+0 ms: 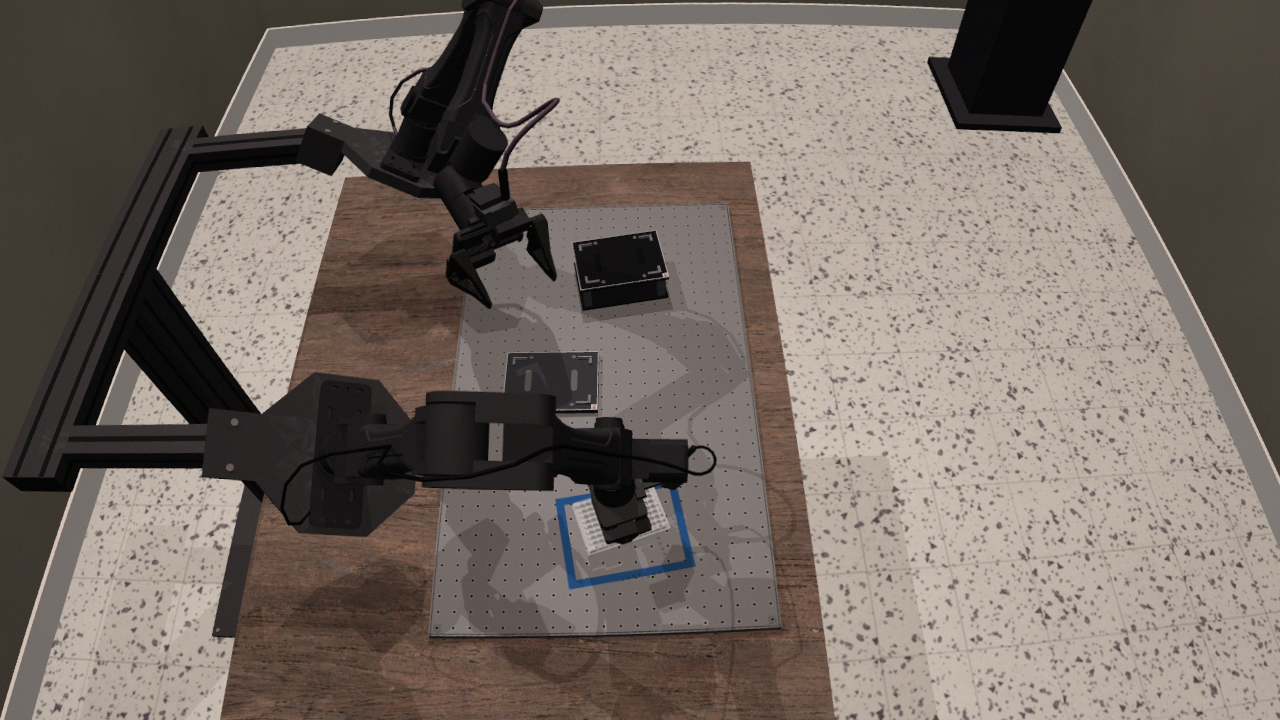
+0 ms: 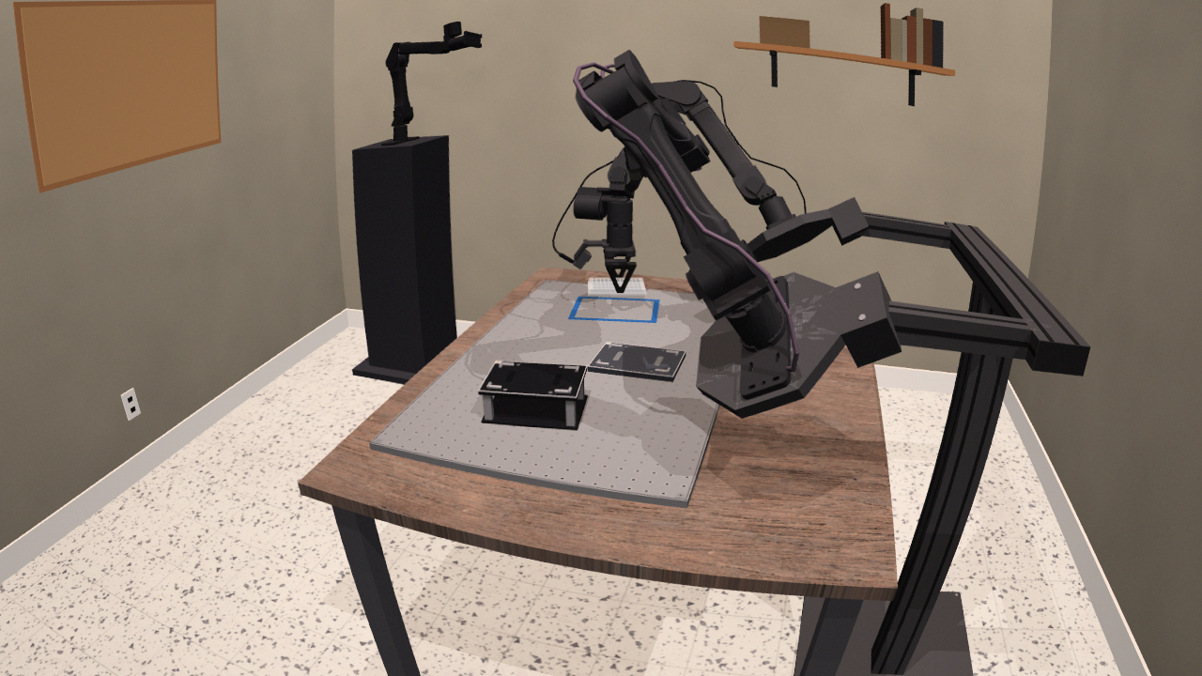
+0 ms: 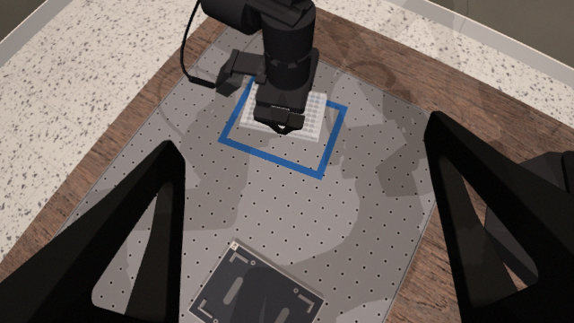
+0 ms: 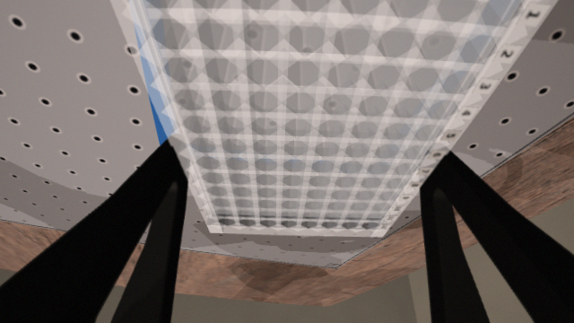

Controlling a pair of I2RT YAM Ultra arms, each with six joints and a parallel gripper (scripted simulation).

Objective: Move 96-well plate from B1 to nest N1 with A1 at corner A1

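Now: the clear 96-well plate 12 cm ahead of my left hand, 18 cm to the right of it and 32 cm below it. Also, from my left hand: raised black nest 12 cm ahead, 33 cm to the left, 32 cm below.
Now: right hand 10 mm short of the clear 96-well plate and 10 mm above it. The rest, counted from my right hand: raised black nest (510 mm to the left, 10 mm below, 10 mm ahead).
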